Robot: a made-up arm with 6 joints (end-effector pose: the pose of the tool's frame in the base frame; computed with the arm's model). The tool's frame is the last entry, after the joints.
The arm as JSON. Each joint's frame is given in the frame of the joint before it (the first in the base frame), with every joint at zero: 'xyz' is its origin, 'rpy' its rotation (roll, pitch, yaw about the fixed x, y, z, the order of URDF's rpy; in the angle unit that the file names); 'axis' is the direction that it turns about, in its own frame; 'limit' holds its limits. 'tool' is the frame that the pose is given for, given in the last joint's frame.
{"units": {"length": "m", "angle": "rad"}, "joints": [
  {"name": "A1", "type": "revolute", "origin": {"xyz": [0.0, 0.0, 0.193], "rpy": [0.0, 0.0, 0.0]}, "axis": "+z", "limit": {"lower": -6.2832, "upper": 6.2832}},
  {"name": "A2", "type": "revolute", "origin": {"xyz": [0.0, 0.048, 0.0], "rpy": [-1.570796, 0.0, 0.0]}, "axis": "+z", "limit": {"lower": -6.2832, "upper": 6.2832}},
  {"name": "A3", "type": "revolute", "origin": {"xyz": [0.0, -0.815, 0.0], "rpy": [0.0, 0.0, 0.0]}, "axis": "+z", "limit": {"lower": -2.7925, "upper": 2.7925}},
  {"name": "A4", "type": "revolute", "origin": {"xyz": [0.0, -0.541, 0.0], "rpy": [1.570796, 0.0, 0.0]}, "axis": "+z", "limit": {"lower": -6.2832, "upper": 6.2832}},
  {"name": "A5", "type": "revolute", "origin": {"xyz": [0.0, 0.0, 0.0], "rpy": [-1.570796, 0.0, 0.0]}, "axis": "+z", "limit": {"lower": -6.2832, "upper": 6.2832}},
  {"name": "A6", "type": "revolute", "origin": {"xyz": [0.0, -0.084, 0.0], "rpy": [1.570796, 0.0, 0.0]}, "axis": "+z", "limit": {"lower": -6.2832, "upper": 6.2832}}
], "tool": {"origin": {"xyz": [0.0, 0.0, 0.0], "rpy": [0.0, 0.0, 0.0]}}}
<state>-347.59 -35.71 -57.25 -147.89 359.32 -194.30</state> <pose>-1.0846 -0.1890 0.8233 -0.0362 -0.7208 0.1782 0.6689</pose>
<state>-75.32 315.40 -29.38 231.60 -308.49 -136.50</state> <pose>-0.2958 1.1152 0.8978 -0.7321 -0.3343 0.2975 0.5135</pose>
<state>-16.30 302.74 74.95 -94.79 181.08 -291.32</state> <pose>-0.5106 0.2010 1.0691 -0.9882 -0.0005 0.1441 0.0521</pose>
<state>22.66 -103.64 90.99 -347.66 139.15 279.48</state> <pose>-0.8021 -0.2701 0.4784 -0.7604 0.4699 -0.1936 0.4043</pose>
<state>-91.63 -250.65 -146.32 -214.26 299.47 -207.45</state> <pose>-0.0065 -0.4670 0.4246 0.2913 0.0476 -0.9048 0.3068</pose>
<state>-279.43 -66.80 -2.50 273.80 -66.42 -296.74</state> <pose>-0.3342 -1.2505 0.7124 0.1188 -0.6660 0.0495 0.7347</pose>
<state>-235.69 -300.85 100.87 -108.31 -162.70 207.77</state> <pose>-0.5382 0.6615 0.1752 0.2025 -0.1622 0.6042 0.7534</pose>
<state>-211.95 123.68 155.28 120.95 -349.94 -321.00</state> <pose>-0.0838 -0.0192 -0.1693 0.1275 0.6719 -0.3630 0.6329</pose>
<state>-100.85 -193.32 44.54 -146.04 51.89 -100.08</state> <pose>0.0246 0.0693 -1.1355 0.9394 -0.2249 -0.2217 0.1335</pose>
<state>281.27 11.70 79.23 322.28 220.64 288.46</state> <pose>0.2056 -0.6148 1.0266 -0.3164 -0.3690 -0.7989 0.3542</pose>
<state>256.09 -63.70 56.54 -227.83 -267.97 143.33</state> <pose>0.3122 0.8021 1.0809 0.6132 0.4282 0.6587 0.0818</pose>
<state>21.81 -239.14 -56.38 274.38 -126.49 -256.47</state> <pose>1.0160 0.5308 -0.0088 -0.7588 0.1567 0.5884 0.2310</pose>
